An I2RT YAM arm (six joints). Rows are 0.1 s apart.
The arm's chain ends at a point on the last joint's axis. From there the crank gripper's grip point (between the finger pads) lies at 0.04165 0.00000 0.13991 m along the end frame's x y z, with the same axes.
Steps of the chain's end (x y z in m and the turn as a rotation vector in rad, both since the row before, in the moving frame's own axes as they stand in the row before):
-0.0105 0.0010 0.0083 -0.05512 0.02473 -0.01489
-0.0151 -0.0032 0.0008 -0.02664 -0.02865 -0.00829
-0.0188 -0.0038 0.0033 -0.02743 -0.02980 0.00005
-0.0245 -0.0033 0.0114 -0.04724 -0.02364 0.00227
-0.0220 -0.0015 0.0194 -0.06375 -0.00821 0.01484
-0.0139 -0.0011 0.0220 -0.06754 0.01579 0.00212
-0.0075 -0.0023 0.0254 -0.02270 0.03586 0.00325
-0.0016 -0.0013 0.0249 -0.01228 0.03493 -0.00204
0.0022 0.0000 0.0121 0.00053 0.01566 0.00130
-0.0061 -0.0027 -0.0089 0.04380 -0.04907 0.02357
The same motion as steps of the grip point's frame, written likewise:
-0.0070 0.0080 0.0070 -0.05512 0.02473 -0.01489
-0.0191 0.0002 0.0019 -0.02664 -0.02865 -0.00829
-0.0230 0.0001 0.0044 -0.02743 -0.02980 0.00005
-0.0278 0.0034 0.0122 -0.04724 -0.02364 0.00227
-0.0232 0.0080 0.0194 -0.06375 -0.00821 0.01484
-0.0117 0.0084 0.0210 -0.06754 0.01579 0.00212
-0.0025 0.0010 0.0238 -0.02270 0.03586 0.00325
0.0033 0.0003 0.0234 -0.01228 0.03493 -0.00204
0.0044 0.0000 0.0114 0.00053 0.01566 0.00130
-0.0129 -0.0080 -0.0071 0.04380 -0.04907 0.02357

